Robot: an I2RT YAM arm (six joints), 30 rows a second.
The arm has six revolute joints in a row. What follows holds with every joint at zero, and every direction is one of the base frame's.
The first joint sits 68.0 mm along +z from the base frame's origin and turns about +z.
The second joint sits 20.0 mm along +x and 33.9 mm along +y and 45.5 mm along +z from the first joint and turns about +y.
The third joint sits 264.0 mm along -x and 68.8 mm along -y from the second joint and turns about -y.
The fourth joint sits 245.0 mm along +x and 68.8 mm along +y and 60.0 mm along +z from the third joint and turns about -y.
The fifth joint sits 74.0 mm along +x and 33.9 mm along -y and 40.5 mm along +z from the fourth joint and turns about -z.
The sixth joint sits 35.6 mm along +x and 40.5 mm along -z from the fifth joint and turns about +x.
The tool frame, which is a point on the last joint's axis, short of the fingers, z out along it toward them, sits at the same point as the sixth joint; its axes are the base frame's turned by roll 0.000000, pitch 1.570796 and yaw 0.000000 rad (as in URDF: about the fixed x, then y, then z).
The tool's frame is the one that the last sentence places.
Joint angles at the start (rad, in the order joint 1, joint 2, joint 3, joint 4, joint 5, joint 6):
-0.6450, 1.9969, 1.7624, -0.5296, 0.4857, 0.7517
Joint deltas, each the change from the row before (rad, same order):
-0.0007, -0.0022, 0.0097, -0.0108, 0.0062, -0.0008
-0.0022, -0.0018, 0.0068, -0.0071, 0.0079, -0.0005
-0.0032, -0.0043, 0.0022, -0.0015, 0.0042, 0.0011
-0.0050, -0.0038, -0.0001, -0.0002, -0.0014, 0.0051
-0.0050, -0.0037, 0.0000, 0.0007, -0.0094, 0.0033
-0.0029, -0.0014, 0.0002, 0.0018, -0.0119, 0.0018
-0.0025, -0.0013, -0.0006, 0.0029, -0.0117, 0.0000
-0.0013, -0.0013, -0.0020, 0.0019, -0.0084, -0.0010
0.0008, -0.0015, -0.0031, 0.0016, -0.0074, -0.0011
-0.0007, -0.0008, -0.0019, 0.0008, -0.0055, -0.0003
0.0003, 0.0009, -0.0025, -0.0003, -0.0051, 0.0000
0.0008, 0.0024, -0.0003, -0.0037, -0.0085, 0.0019
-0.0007, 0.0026, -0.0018, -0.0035, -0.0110, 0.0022
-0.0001, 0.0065, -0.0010, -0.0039, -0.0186, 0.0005
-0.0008, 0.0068, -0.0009, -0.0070, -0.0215, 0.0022
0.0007, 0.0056, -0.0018, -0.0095, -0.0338, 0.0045
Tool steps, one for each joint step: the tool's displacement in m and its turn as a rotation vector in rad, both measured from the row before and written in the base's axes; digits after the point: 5 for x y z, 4 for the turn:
-0.00077, -0.00007, 0.00340, -0.0043, 0.0023, -0.0047
-0.00116, -0.00069, 0.00257, -0.0054, 0.0025, -0.0076
-0.00162, -0.00076, 0.00253, -0.0051, -0.0031, -0.0069
-0.00197, -0.00131, 0.00159, -0.0003, -0.0073, -0.0070
-0.00167, -0.00121, 0.00155, 0.0031, -0.0099, -0.0001
-0.00059, -0.00074, 0.00068, 0.0047, -0.0090, 0.0048
-0.00045, -0.00062, 0.00046, 0.0040, -0.0077, 0.0061
-0.00031, -0.00017, -0.00004, 0.0035, -0.0037, 0.0055
0.00018, 0.00063, -0.00033, 0.0036, -0.0023, 0.0069
-0.00021, -0.00002, -0.00028, 0.0030, -0.0018, 0.0035
0.00022, 0.00021, -0.00129, 0.0050, 0.0008, 0.0041
0.00059, 0.00035, -0.00152, 0.0090, 0.0000, 0.0059
0.00018, -0.00009, -0.00211, 0.0114, -0.0001, 0.0059
0.00111, -0.00016, -0.00364, 0.0173, 0.0006, 0.0130
0.00082, -0.00021, -0.00400, 0.0216, 0.0006, 0.0131
0.00120, 0.00089, -0.00406, 0.0307, -0.0047, 0.0214

